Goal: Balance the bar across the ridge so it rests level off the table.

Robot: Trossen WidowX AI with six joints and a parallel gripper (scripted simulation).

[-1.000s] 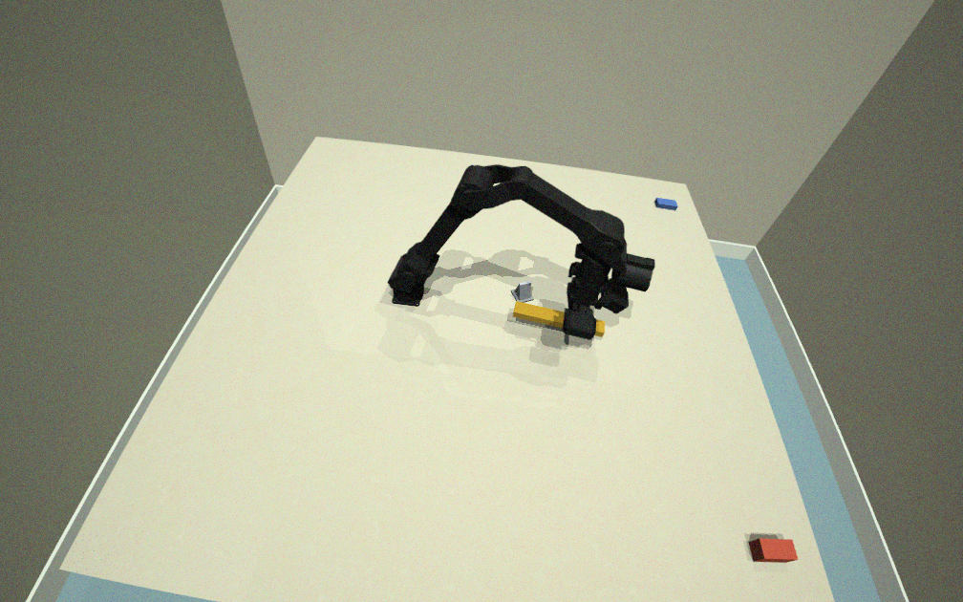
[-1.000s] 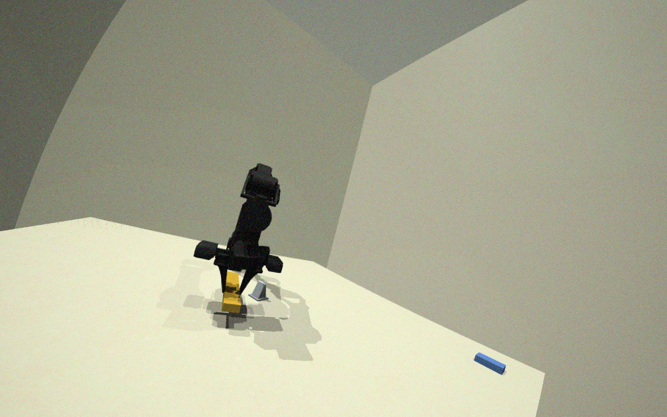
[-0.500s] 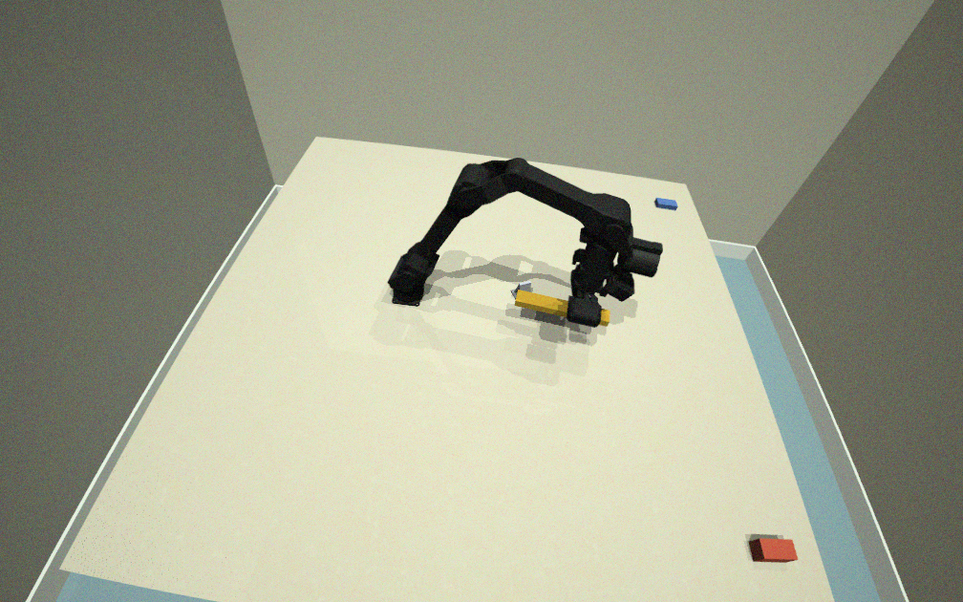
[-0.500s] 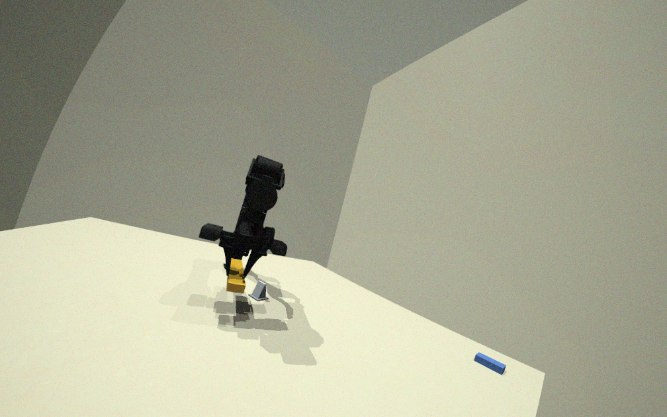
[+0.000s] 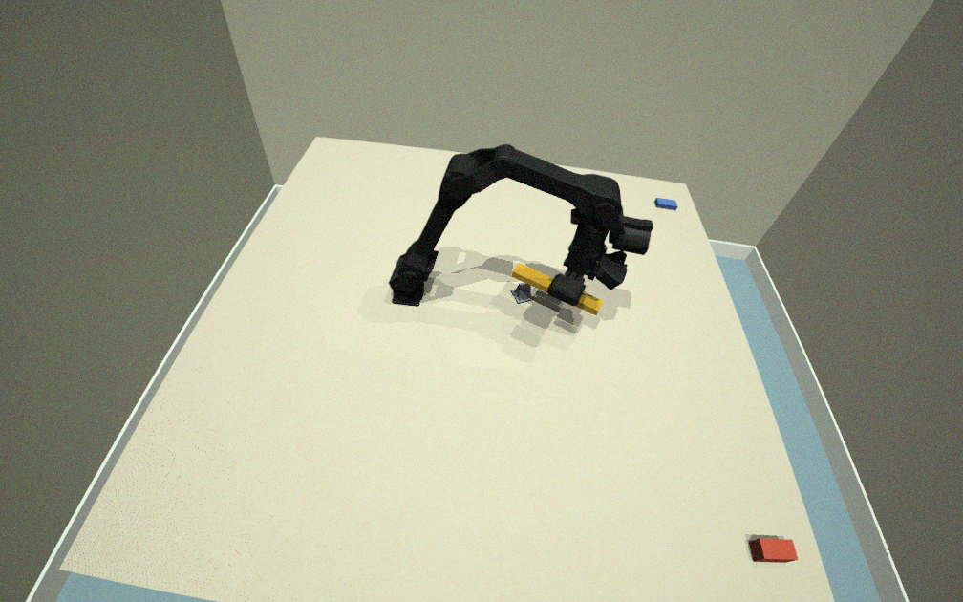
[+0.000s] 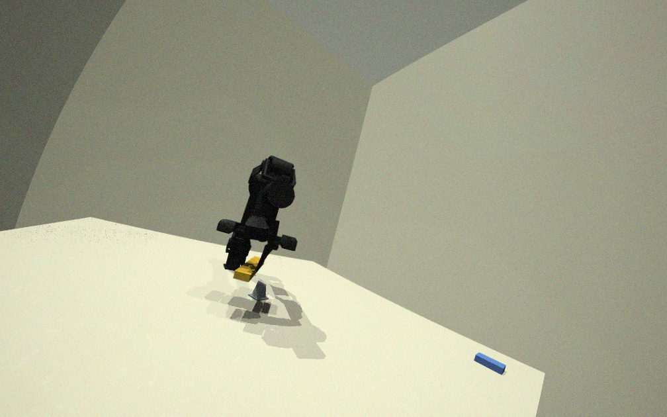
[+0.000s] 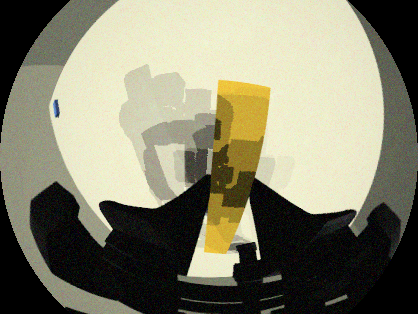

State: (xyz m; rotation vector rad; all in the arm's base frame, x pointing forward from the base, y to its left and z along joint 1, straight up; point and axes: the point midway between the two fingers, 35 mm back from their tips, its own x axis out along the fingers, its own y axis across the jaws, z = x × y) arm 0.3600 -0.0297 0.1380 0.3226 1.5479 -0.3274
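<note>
Now: the yellow bar 3 cm behind my gripper tip and 1 cm to the left of it. The rest, counted from my gripper tip: blue block (53 cm to the left, 38 cm ahead, 10 cm below); then red block (47 cm to the right, 38 cm ahead, 9 cm below).
</note>
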